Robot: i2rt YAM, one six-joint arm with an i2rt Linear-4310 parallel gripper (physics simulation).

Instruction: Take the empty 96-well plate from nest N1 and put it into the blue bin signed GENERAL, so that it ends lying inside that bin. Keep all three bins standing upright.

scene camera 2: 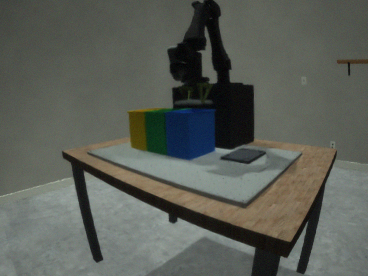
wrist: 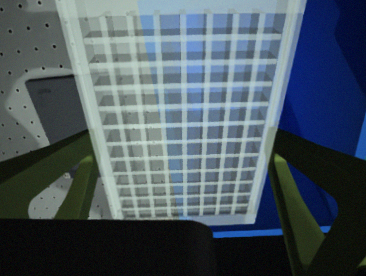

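Where they show: gripper, between the fingertips: (scene camera 2: 195,103) (wrist: 183,137); arm's base, origin of its link: (scene camera 2: 223,85).
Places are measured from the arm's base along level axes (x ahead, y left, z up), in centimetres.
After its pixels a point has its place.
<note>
The clear 96-well plate (scene camera 2: 193,103) @[z -7.7, x 32.9, y 9.2 cm] (wrist: 183,107) @[z -6.6, x 33.1, y 7.9 cm] is held level between the green fingers of my gripper (scene camera 2: 196,95) (wrist: 183,137) @[z -8.0, x 30.8, y 8.1 cm], which is shut on its two long sides. The plate hangs higher than the rim of the blue bin (scene camera 2: 190,135) @[z -19.5, x 35.6, y 9.6 cm] (wrist: 322,100) @[z -16.8, x 28.6, y -2.6 cm]. In the wrist view the bin's blue shows through the right part of the plate and beyond its right side, while grey board shows through the left part. The blue bin stands upright; no sign can be read on it. Nest N1 cannot be identified by a label.
The green bin (scene camera 2: 155,132) @[z -19.8, x 37.6, y -9.1 cm] and yellow bin (scene camera 2: 137,131) @[z -20.4, x 38.5, y -22.0 cm] stand upright in a row beside the blue one. A dark flat block (scene camera 2: 243,155) @[z -27.8, x 22.5, y 25.0 cm] (wrist: 52,107) @[z -27.8, x 24.4, y 27.6 cm] lies on the perforated grey board (scene camera 2: 220,182) @[z -29.0, x 47.5, y 32.4 cm] (wrist: 15,55) @[z -29.0, x 31.4, y 31.0 cm]. The black robot base (scene camera 2: 240,115) @[z -14.9, x 2.3, y 11.1 cm] rises behind the bins.
</note>
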